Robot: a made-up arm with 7 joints. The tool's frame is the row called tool.
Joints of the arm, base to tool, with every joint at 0 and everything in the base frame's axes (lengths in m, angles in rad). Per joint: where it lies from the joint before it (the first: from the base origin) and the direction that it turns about. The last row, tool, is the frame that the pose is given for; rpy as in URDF.
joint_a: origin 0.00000 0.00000 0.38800 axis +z
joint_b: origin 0.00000 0.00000 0.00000 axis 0 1 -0.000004
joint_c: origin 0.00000 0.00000 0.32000 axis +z
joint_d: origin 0.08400 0.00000 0.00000 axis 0 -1 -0.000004
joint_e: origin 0.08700 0.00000 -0.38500 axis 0 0.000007 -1
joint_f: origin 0.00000 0.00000 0.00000 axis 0 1 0.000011
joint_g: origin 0.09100 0.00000 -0.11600 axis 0 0.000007 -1
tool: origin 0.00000 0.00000 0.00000 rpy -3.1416 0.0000 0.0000
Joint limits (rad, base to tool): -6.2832..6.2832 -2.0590..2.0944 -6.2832..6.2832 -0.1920..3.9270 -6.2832..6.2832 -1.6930..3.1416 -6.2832..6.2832
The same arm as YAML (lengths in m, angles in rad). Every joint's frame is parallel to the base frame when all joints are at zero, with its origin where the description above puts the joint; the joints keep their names.
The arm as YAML. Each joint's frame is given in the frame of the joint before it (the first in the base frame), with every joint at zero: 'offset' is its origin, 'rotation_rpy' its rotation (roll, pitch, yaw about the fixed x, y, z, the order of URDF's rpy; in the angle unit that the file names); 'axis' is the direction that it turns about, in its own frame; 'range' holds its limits. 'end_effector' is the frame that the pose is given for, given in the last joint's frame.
length_unit: m
angle_unit: rad
chain:
  - id: joint_a
    offset: [0.0, 0.0, 0.388]
    rotation_rpy: [0.0, 0.0, 0.0]
    axis: "+z"
    range: [-6.2832, 6.2832]
  - id: joint_b
    offset: [0.0, 0.0, 0.0]
    rotation_rpy: [0.0, 0.0, 0.0]
    axis: "+y"
    range: [-2.059, 2.0944]
  - id: joint_c
    offset: [0.0, 0.0, 0.32]
    rotation_rpy: [0.0, 0.0, 0.0]
    axis: "+z"
    range: [-6.2832, 6.2832]
  - id: joint_d
    offset: [0.084, 0.0, 0.0]
    rotation_rpy: [0.0, 0.0, 0.0]
    axis: "-y"
    range: [-0.192, 3.927]
  - id: joint_e
    offset: [0.087, 0.0, -0.385]
    rotation_rpy: [0.0, 0.0, 0.0]
    axis: "-z"
    range: [-6.2832, 6.2832]
  - id: joint_f
    offset: [0.0, 0.0, 0.0]
    rotation_rpy: [0.0, 0.0, 0.0]
    axis: "+y"
    range: [-1.693, 3.1416]
  - id: joint_g
    offset: [0.091, 0.0, -0.116]
    rotation_rpy: [0.0, 0.0, 0.0]
    axis: "-z"
    range: [-6.2832, 6.2832]
end_effector:
  offset: [0.0, 0.0, 0.0]
  rotation_rpy: [3.1416, 0.0, 0.0]

